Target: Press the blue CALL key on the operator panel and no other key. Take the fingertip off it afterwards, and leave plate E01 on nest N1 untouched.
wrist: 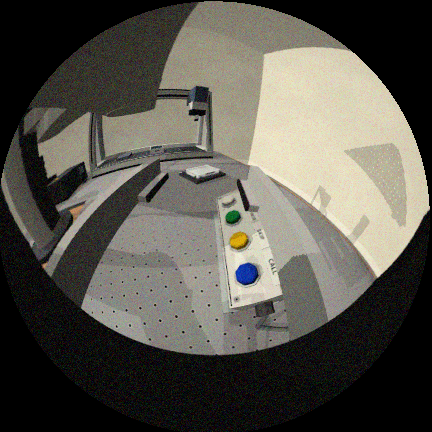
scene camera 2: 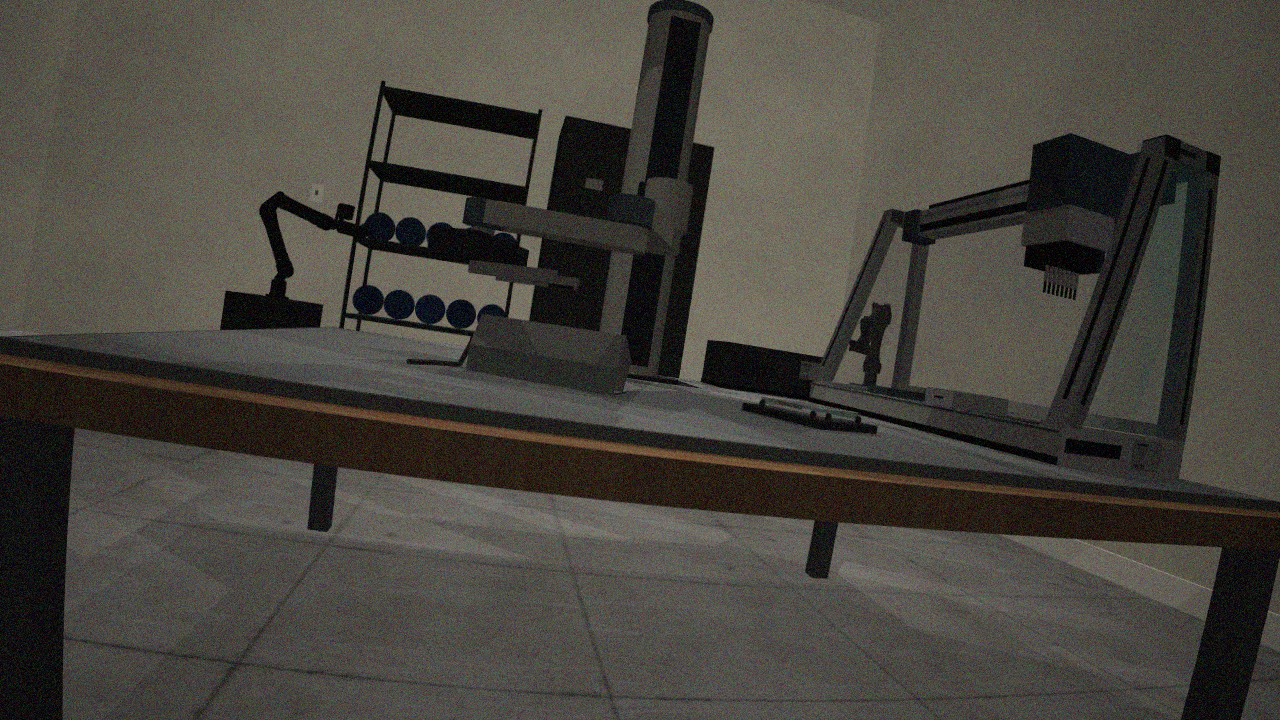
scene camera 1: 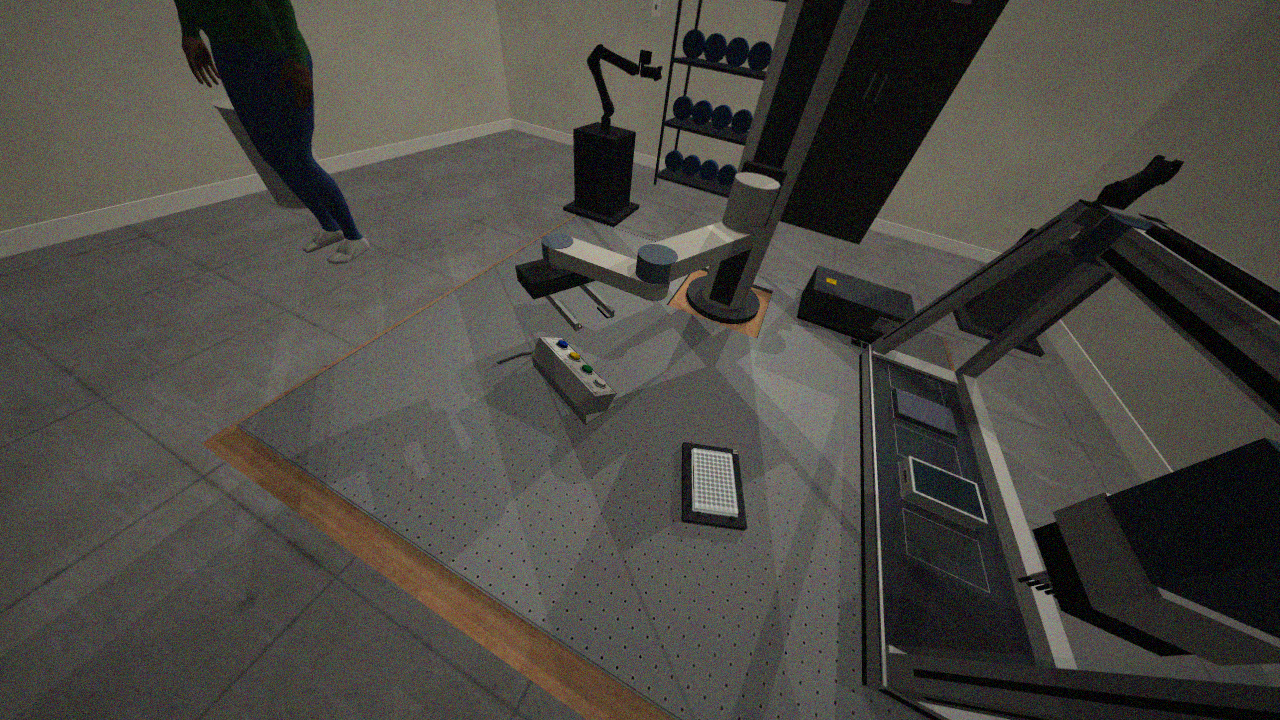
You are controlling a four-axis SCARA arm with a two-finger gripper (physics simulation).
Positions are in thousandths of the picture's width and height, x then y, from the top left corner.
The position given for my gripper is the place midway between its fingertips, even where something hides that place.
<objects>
My gripper shows in the wrist view (469,390), in scene camera 2 (443,391) and in scene camera 1 (465,445).
</objects>
